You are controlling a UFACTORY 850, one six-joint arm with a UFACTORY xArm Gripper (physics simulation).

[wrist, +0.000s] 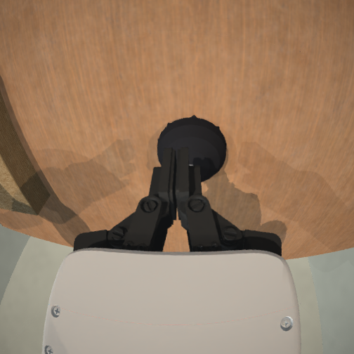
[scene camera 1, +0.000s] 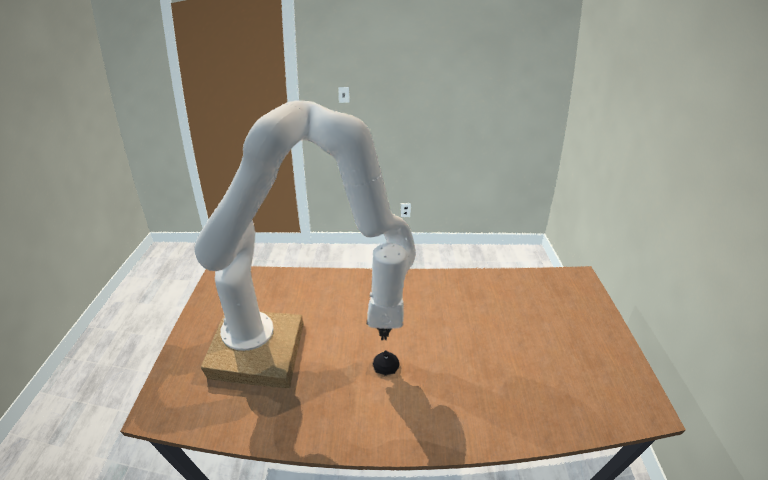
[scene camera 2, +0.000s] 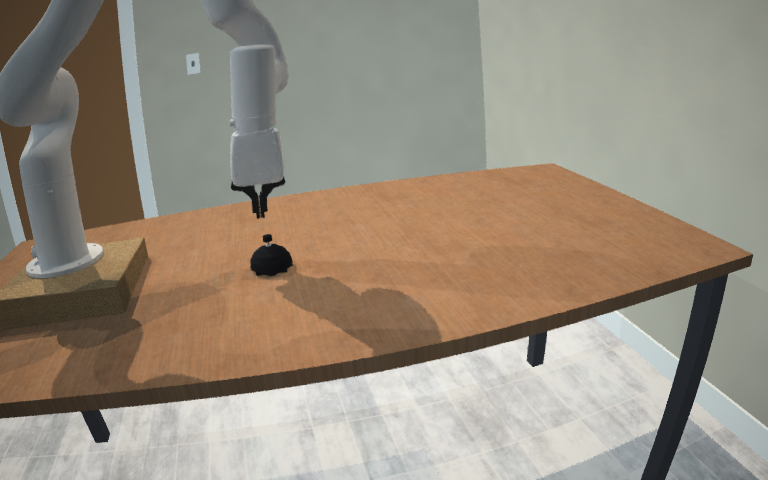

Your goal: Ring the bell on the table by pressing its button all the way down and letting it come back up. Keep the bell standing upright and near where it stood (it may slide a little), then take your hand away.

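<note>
A black dome bell stands upright on the wooden table. Its black button stands up on a short pale stem above the dome. My gripper is shut and empty, pointing down. In the scene camera 2 view its fingertips are a small gap above the button and slightly to its left, not touching it. In the wrist view the fingers overlap the left part of the dome and hide most of the button.
The arm's base stands on a thick tan block to the left of the bell. Shadows of the arm fall across the table toward its front edge. The wall and door are behind the table.
</note>
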